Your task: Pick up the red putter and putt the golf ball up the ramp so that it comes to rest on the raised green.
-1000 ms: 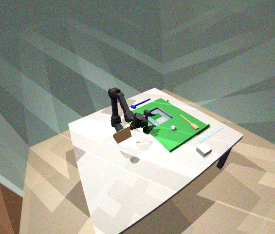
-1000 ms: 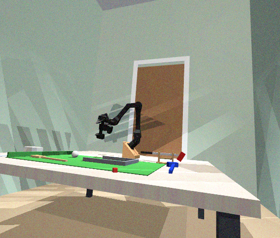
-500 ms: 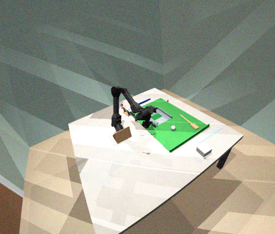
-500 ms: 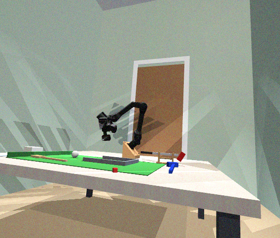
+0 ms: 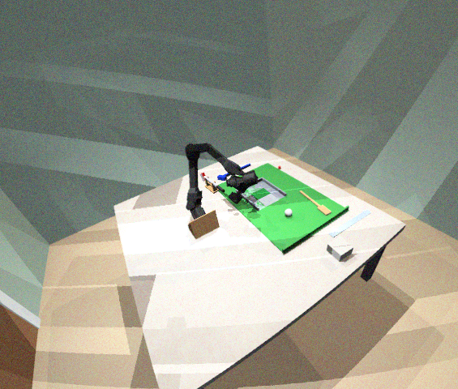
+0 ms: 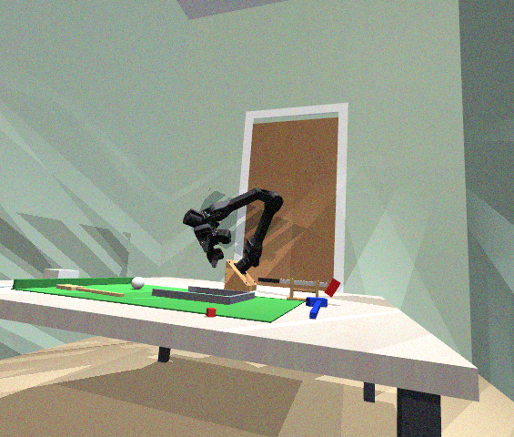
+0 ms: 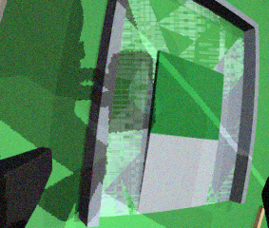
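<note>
The red putter lies 32 cm to the left of my gripper tip, 10 cm behind it and 6 cm below it. Also, from my gripper tip: green mat: 17 cm ahead, 12 cm below, 2 cm to the right; then white golf ball: 21 cm to the right, 12 cm ahead, 10 cm below; then grey-walled frame: 12 cm ahead, 11 cm below, 8 cm to the left.
</note>
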